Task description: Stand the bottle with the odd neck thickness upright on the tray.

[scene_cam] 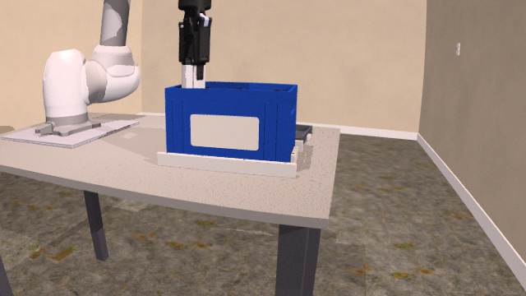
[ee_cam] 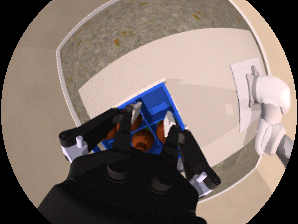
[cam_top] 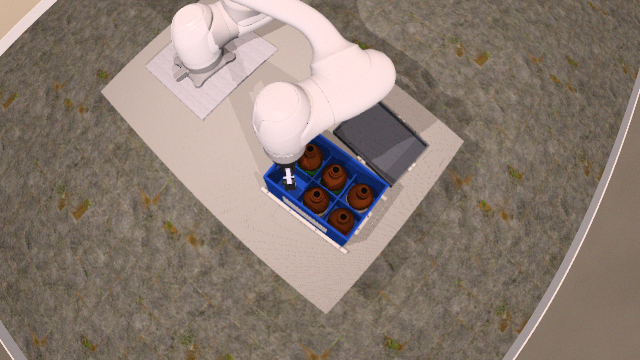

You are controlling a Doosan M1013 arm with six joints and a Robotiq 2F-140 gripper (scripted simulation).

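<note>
The crate is 10 cm below my hand, 8 cm ahead of it and 6 cm to the left of it. Round my hand: bottle: 18 cm ahead, 10 cm below, 2 cm to the left; dark grey tray: 31 cm to the left, 18 cm below, 8 cm ahead.
</note>
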